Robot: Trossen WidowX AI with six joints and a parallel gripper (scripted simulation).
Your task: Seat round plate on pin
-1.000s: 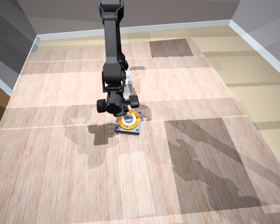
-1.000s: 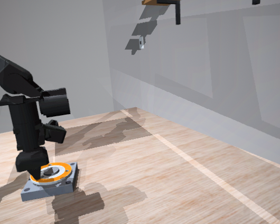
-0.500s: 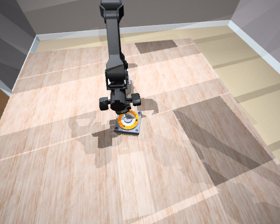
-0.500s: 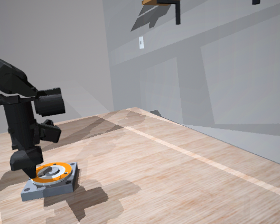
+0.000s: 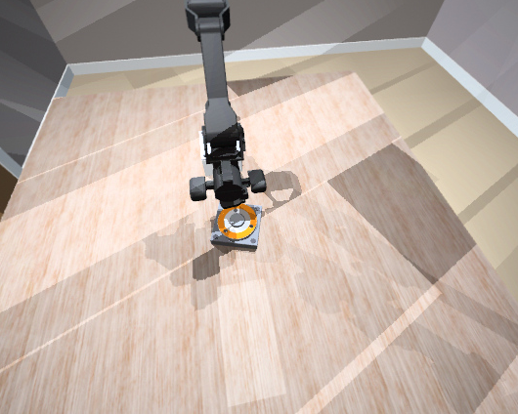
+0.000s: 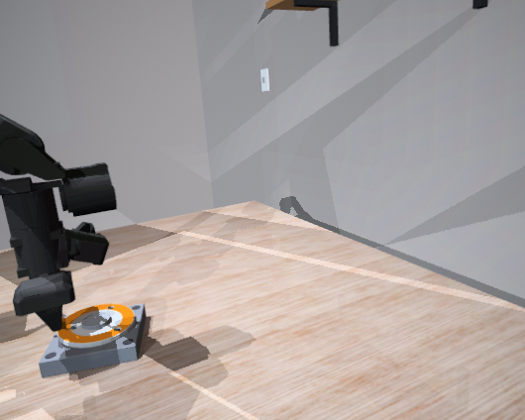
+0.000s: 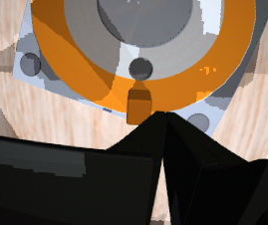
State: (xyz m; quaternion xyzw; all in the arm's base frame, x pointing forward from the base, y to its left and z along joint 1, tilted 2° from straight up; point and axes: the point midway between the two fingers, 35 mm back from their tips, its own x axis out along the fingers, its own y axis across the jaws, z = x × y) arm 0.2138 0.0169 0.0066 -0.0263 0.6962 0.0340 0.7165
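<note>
Now: the grey square base 5 cm ahead of my gripper tip, 2 cm to the left of it and 2 cm below it.
</note>
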